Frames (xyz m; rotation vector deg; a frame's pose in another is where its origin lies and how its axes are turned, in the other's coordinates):
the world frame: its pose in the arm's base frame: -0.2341 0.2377 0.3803 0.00 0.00 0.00
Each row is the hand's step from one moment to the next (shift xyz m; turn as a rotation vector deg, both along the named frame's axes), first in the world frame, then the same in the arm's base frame.
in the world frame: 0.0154 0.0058 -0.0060 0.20 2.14 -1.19
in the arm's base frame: 0.0154 0.0058 -0.0060 0.20 2.14 -1.19
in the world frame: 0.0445 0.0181 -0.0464 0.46 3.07 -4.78
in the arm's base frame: 0.0445 0.0181 -0.0464 0.46 3.07 -4.78
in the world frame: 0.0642 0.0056 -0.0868 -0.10 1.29 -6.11
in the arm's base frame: 0.0642 0.0056 -0.0868 -0.10 1.29 -6.11
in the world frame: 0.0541 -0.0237 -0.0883 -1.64 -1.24 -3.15
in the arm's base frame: 0.0541 -0.0237 -0.0883 -1.64 -1.24 -3.15
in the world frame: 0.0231 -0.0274 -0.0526 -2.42 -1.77 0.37
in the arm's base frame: 0.0231 -0.0274 -0.0526 -2.42 -1.77 0.37
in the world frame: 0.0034 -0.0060 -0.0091 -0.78 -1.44 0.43
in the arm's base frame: 0.0034 -0.0060 -0.0091 -0.78 -1.44 0.43
